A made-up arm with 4 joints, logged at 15 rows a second.
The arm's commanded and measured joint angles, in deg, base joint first. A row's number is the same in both.
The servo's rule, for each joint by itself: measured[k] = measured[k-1] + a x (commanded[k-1-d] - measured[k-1]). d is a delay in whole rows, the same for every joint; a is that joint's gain. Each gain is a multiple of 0.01, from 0.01 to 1. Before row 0 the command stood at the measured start. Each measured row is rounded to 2 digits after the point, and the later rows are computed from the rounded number. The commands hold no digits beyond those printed.
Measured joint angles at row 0:
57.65 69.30 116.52 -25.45
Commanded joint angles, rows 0 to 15:
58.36 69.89 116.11 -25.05
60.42 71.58 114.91 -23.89
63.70 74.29 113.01 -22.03
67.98 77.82 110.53 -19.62
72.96 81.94 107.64 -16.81
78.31 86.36 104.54 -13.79
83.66 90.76 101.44 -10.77
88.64 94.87 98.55 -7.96
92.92 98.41 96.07 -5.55
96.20 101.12 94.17 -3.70
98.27 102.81 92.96 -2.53
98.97 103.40 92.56 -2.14
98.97 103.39 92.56 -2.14
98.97 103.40 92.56 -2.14
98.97 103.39 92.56 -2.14
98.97 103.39 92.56 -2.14
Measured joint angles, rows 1 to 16:
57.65 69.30 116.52 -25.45
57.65 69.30 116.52 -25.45
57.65 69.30 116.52 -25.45
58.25 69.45 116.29 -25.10
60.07 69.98 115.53 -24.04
63.12 71.06 114.14 -22.27
67.20 72.75 112.15 -19.94
72.04 75.05 109.67 -17.19
77.31 77.88 106.85 -14.20
82.64 81.10 103.87 -11.18
87.68 84.54 100.94 -8.35
92.08 88.01 98.26 -5.89
95.54 91.29 96.01 -3.96
97.83 94.17 94.33 -2.70
98.79 96.48 93.36 -2.21
98.94 98.21 92.92 -2.15
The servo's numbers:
d 3
a 0.84 0.25 0.55 0.88

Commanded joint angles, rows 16 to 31:
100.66 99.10 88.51 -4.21
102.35 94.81 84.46 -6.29
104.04 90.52 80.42 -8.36
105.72 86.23 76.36 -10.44
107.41 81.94 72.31 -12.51
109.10 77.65 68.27 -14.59
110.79 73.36 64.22 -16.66
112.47 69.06 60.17 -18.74
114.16 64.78 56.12 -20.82
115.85 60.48 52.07 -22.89
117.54 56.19 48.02 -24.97
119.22 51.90 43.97 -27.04
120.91 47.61 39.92 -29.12
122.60 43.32 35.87 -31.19
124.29 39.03 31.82 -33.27
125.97 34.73 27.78 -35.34
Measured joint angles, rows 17 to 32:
98.97 99.51 92.72 -2.14
98.97 100.48 92.63 -2.14
98.97 101.21 92.59 -2.14
100.39 100.68 90.35 -3.96
102.04 99.21 87.11 -6.01
103.72 97.04 83.43 -8.08
105.40 94.34 79.54 -10.16
107.09 91.24 75.56 -12.23
108.78 87.84 71.55 -14.31
110.47 84.22 67.52 -16.38
112.15 80.43 63.48 -18.46
113.84 76.52 59.43 -20.54
115.53 72.51 55.38 -22.61
117.22 68.43 51.33 -24.69
118.90 64.30 47.28 -26.76
120.59 60.13 43.23 -28.84

